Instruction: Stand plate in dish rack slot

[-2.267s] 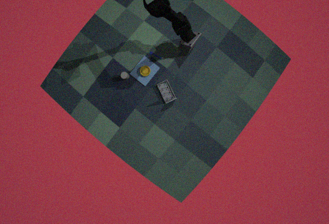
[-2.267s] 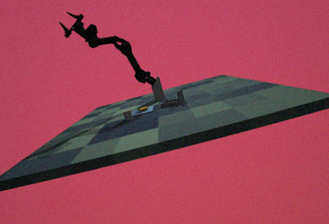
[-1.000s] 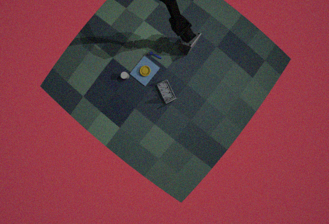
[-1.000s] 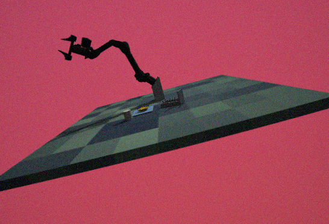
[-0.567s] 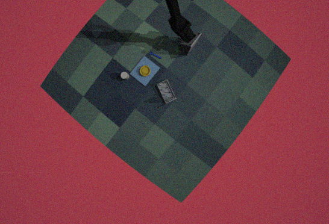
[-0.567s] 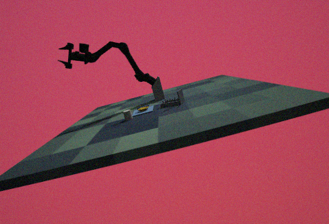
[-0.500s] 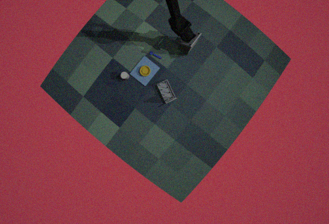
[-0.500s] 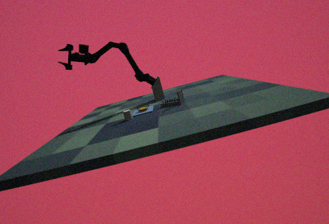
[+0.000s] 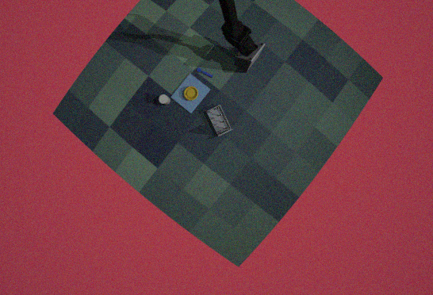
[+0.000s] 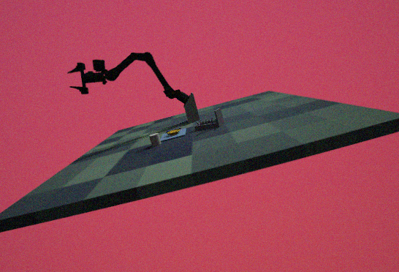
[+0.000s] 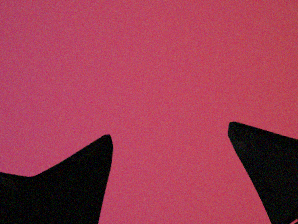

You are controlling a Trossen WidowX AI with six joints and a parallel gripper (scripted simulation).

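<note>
Right now the yellow plate is 59 cm to the left of my gripper tip, 42 cm below it and 17 cm ahead of it. The rest, counted from my gripper tip: grey dish rack 78 cm to the left, 42 cm below, 16 cm ahead; then pale blue mat 59 cm to the left, 44 cm below, 17 cm ahead; then white cup 53 cm to the left, 41 cm below, 28 cm ahead.
</note>
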